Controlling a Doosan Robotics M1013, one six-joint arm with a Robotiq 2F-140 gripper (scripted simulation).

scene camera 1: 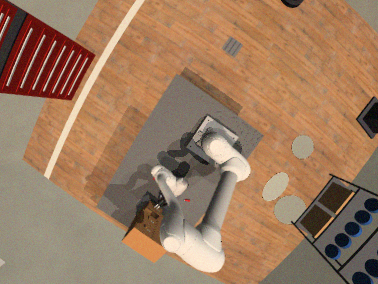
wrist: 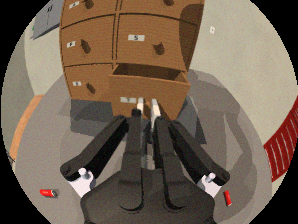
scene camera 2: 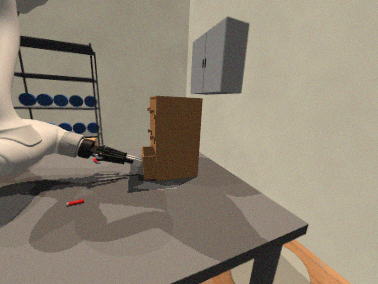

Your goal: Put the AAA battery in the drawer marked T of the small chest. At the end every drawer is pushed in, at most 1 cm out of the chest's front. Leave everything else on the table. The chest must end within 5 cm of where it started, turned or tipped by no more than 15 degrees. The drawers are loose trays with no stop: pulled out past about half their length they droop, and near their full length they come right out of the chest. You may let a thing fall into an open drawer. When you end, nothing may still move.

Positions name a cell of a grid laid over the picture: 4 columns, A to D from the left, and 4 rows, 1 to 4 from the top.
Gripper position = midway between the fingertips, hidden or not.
I see my gripper (scene camera 2: B3) and a wooden chest (scene camera 2: B2).
The wooden chest is seen too in scene camera 1 (scene camera 1: B4). My gripper is seen too in the wrist view (wrist: B2).
